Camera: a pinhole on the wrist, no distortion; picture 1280 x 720 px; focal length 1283.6 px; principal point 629.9 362.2 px. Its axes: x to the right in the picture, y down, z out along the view. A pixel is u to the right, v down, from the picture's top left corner.
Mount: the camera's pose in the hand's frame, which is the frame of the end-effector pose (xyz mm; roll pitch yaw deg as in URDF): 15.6 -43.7 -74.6 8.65 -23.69 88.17
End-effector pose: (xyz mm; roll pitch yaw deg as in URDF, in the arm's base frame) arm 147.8 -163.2 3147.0 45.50 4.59 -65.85
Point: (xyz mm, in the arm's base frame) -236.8 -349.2 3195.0
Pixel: 529 558
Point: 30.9 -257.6 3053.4
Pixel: 100 277
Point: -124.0 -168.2 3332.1
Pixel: outside the picture
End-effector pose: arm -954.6 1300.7 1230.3 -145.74 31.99 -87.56
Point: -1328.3 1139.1 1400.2
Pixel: behind the camera
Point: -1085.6 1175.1 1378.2
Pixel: behind the camera
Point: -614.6 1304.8 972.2
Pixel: 835 185
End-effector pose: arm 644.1 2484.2 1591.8 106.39 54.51 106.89
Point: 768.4 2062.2 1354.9
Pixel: outside the picture
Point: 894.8 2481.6 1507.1
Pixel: 1222 517
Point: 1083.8 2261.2 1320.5
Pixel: 558 523
